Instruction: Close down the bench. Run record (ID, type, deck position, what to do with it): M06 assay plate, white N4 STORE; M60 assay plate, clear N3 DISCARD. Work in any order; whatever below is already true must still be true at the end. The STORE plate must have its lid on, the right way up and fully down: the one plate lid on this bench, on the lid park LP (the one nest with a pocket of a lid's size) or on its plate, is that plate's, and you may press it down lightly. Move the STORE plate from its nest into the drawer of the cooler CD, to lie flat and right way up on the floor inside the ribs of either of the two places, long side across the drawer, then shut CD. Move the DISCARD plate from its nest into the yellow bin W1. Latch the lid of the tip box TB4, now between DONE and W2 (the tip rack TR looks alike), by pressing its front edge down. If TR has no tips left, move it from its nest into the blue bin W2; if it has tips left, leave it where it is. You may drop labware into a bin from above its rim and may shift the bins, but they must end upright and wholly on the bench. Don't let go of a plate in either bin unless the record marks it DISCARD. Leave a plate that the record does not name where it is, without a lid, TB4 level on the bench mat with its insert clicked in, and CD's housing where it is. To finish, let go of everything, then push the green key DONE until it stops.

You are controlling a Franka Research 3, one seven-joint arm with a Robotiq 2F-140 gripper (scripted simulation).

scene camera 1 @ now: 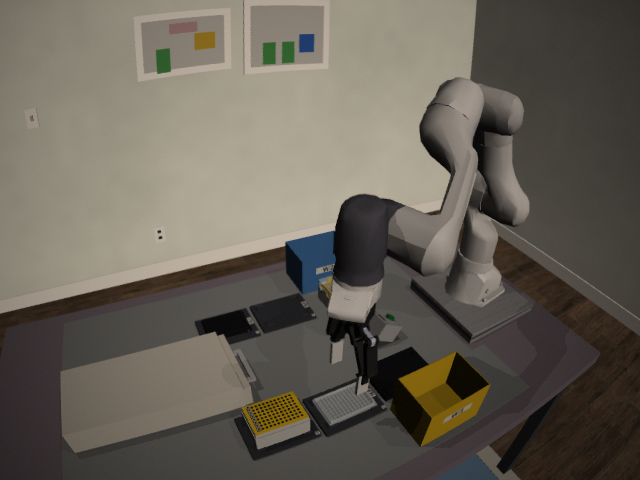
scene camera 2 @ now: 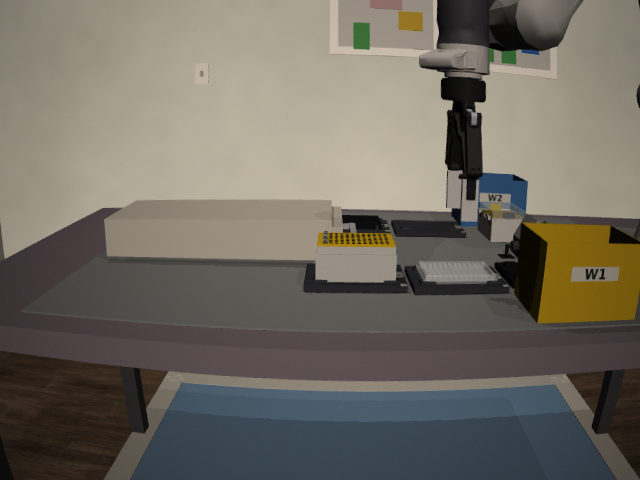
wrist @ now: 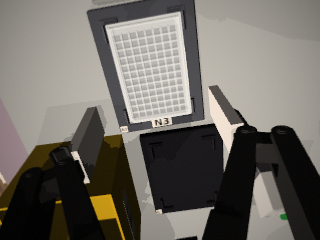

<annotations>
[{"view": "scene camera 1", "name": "my gripper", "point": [348,376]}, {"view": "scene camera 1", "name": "cooler CD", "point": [135,395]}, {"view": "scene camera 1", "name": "tip rack TR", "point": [274,420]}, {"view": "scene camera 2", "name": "my gripper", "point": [460,214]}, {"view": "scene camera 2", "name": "cooler CD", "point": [211,230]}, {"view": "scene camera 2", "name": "tip rack TR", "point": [340,257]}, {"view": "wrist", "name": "my gripper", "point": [154,110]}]
</annotations>
